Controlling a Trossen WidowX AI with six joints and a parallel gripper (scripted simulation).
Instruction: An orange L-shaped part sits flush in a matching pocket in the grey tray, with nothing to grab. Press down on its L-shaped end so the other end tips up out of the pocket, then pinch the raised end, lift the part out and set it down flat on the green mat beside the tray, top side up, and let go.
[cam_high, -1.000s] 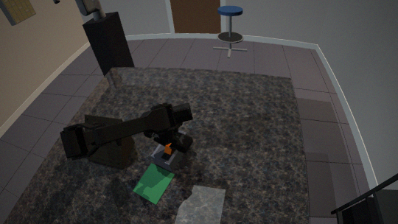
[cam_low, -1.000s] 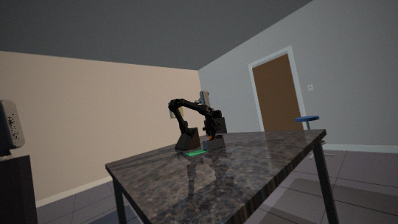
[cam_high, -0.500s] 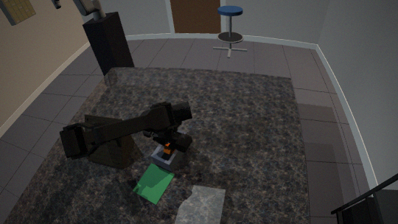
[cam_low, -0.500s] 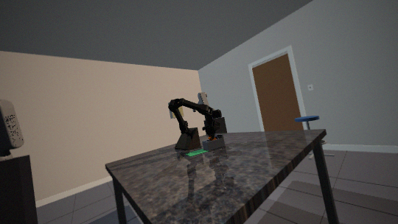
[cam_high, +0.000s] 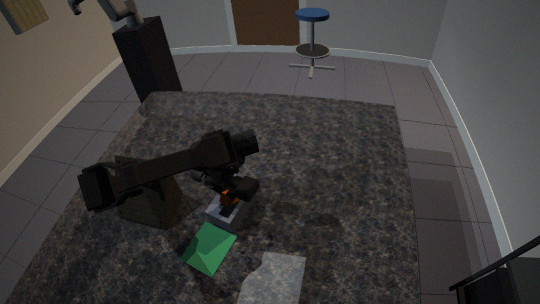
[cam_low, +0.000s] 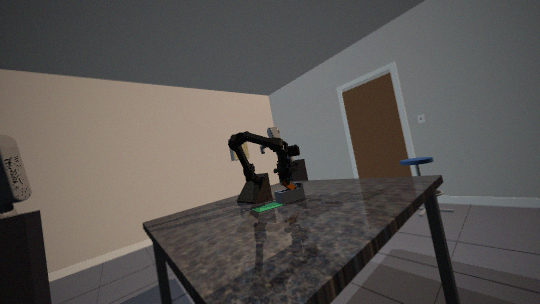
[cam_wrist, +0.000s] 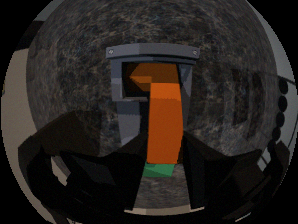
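Now: the green mat 40 mm behind my gripper tip, 140 mm to the right of it and 110 mm below it. Round my gripper tip: orange L-shaped part (10 mm behind, 30 mm to the left, 30 mm below).
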